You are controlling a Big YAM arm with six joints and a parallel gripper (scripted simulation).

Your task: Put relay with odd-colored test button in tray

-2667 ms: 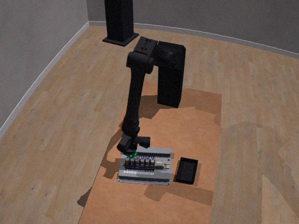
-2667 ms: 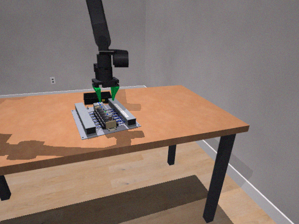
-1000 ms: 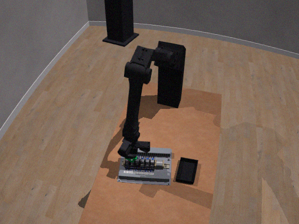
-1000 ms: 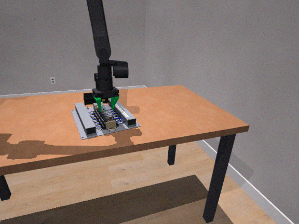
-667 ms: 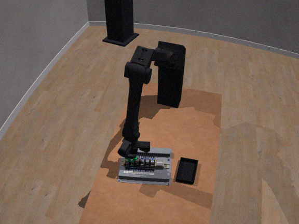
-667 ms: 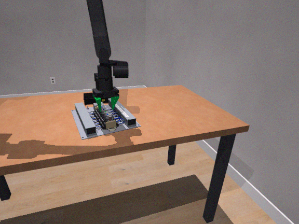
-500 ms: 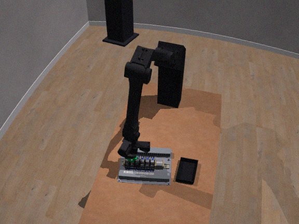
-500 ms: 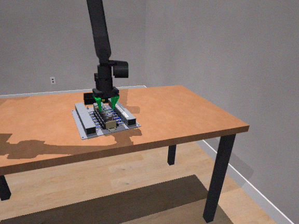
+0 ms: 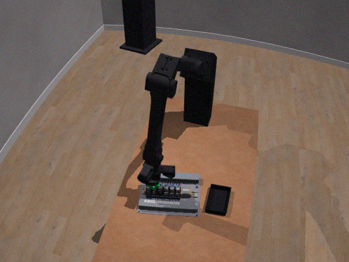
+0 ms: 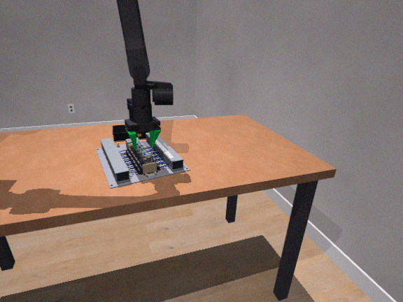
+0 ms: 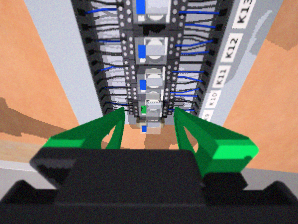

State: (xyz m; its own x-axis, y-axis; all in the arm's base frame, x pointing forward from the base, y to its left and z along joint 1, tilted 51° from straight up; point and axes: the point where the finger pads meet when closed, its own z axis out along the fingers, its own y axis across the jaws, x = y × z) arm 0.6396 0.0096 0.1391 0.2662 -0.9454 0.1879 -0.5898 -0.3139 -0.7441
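My hand is 30 mm above the grey relay. The rest, counted from my hand: black tray: 100 mm behind, 320 mm to the left, 70 mm below.
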